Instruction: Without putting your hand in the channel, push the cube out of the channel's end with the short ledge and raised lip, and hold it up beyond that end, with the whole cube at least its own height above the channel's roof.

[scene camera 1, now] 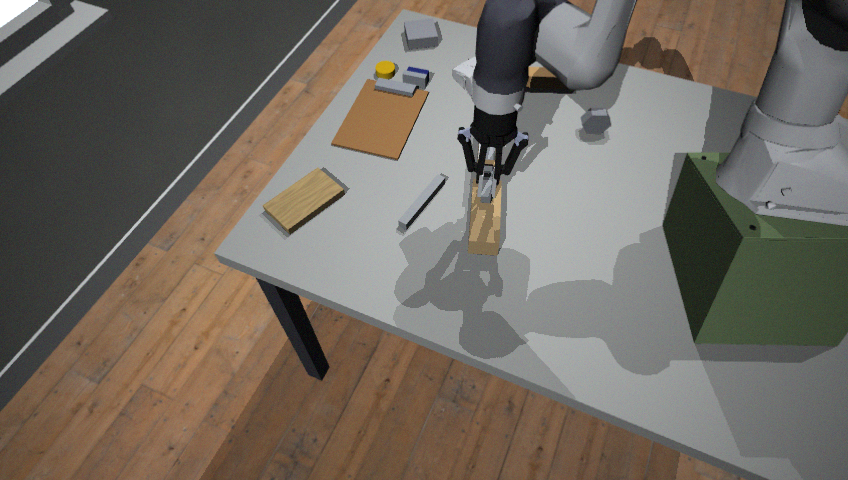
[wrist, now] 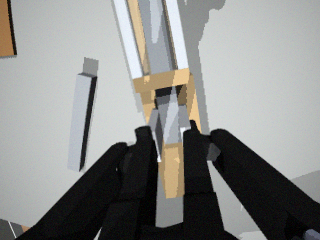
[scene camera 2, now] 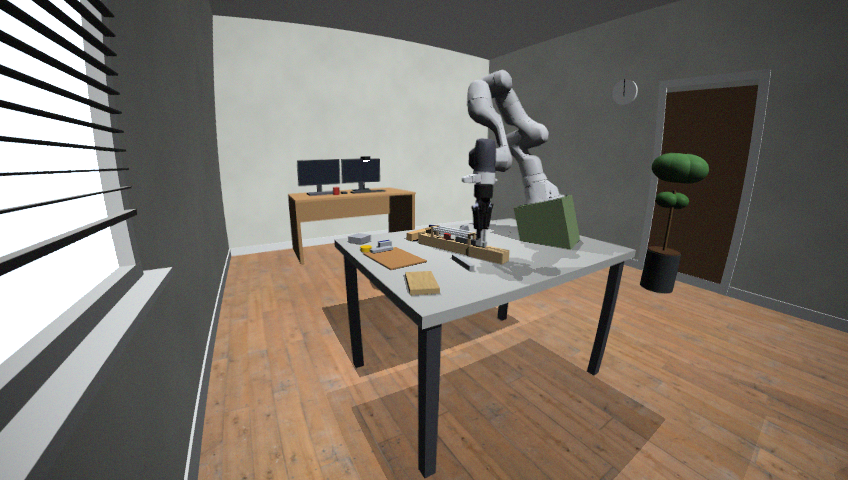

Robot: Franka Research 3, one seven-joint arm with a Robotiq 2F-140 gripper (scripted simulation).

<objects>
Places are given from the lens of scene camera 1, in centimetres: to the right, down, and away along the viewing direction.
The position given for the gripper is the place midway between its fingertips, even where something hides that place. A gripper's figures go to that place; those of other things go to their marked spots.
gripper [scene camera 1: 486, 192]: 13, -10, 113
brown clipboard [scene camera 1: 382, 117]: -10, -30, 132
wooden channel [scene camera 1: 484, 232]: 12, -2, 108
The marked spots on the wooden channel and the brown clipboard are 43 cm apart.
</objects>
